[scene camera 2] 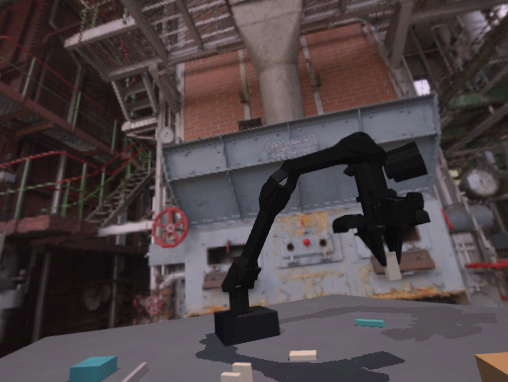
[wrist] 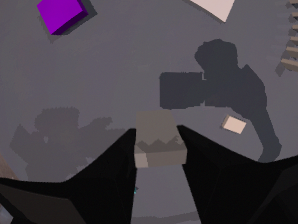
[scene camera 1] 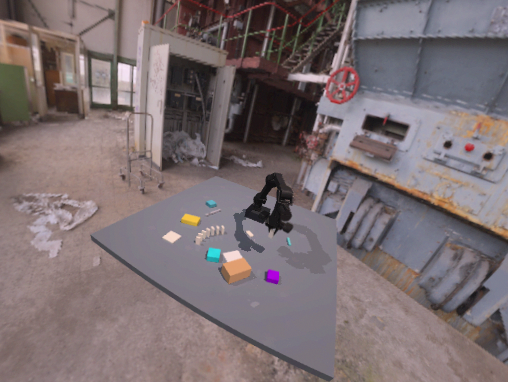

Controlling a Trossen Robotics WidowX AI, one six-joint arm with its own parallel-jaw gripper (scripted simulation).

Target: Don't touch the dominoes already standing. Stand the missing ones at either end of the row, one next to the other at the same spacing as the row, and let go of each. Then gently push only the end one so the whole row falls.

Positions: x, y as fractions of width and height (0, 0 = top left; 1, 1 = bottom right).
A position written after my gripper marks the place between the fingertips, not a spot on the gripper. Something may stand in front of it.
My gripper (scene camera 2: 0.77, 0.70) holds a cream domino (wrist: 0.53, 0.65).
My gripper also shows in the wrist view (wrist: 0.53, 0.60).
